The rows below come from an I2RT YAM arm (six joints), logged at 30 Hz.
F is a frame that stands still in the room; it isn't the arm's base.
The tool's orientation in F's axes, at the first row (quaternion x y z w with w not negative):
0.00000 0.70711 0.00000 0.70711
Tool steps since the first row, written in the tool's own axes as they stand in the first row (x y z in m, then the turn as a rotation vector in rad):
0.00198 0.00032 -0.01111 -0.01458 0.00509 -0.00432
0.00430 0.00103 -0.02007 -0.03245 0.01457 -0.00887
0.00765 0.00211 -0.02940 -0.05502 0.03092 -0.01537
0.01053 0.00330 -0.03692 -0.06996 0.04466 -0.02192
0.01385 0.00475 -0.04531 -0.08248 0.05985 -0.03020
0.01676 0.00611 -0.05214 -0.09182 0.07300 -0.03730
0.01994 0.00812 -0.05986 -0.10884 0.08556 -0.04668
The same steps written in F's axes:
-0.01111 0.00032 -0.00198 -0.00432 0.00509 0.01458
-0.02007 0.00103 -0.00430 -0.00887 0.01457 0.03245
-0.02940 0.00211 -0.00765 -0.01537 0.03092 0.05502
-0.03692 0.00330 -0.01053 -0.02192 0.04466 0.06996
-0.04531 0.00475 -0.01385 -0.03020 0.05985 0.08248
-0.05214 0.00611 -0.01676 -0.03730 0.07300 0.09182
-0.05986 0.00812 -0.01994 -0.04668 0.08556 0.10884

